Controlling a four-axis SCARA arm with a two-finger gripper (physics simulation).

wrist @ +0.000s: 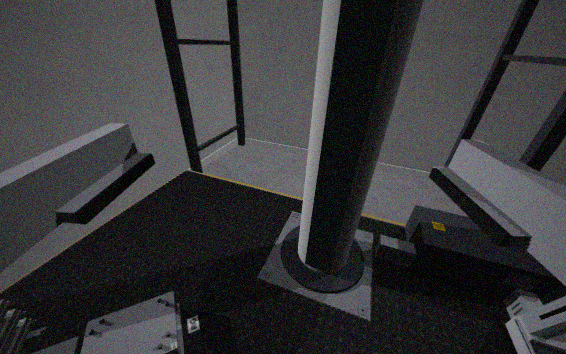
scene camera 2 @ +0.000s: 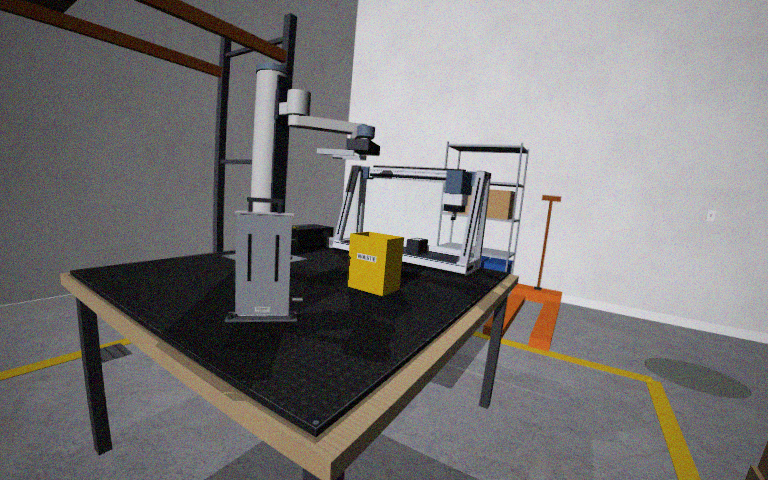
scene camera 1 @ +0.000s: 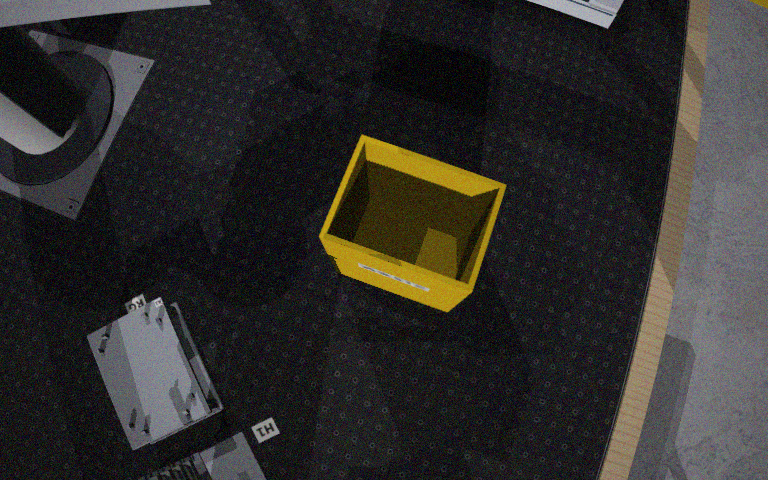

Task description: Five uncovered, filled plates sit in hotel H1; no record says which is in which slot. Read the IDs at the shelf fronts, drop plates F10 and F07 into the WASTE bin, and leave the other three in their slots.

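Frame: origin at the arm's base, x ahead, y left, z up, level; metres.
Seen in the pictures: gripper, fingertip midpoint: [wrist: 291, 150] [scene camera 2: 325, 153]; arm's base at its link origin: [wrist: 321, 255] [scene camera 1: 52, 118].
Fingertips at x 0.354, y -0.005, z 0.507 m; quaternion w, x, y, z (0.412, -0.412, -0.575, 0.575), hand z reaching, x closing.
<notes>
Offsets run from my fingertips to a thing's top centre. "*": to the spot under its first point.
The yellow WASTE bin {0.021 m right, 0.293 m ahead, 0.295 m down} [scene camera 1: 403, 291] [scene camera 2: 365, 274] stands upright and open-topped on the table; no plate shows on the part of its floor in view, where a lit patch lies. Hotel H1 [scene camera 2: 262, 237] is a tall grey tower whose slotted panel faces scene camera 2. Its shelf fronts, IDs and plates are not readable in any view. The H1 label {* 0.313 m right, 0.193 m ahead, 0.495 m down} [scene camera 1: 265, 429] lies by the hotel's edge at the bottom of scene camera 1. My gripper [scene camera 2: 341, 152] [wrist: 291, 150] is open and empty, high above the table, with its fingers wide apart either side of the arm's column in the wrist view.
A grey pegged stand [scene camera 1: 155, 362] [wrist: 135, 325] sits beside the RG label {* 0.221 m right, 0.050 m back, 0.494 m down} [scene camera 1: 135, 303] [wrist: 193, 324]. The arm's column [scene camera 2: 263, 135] [wrist: 345, 140] rises behind the hotel. A gantry machine [scene camera 2: 416, 171] stands beyond the bin. A black box {* 0.375 m left, 0.386 m back, 0.430 m down} [scene camera 2: 313, 237] [wrist: 470, 245] is near the column.
</notes>
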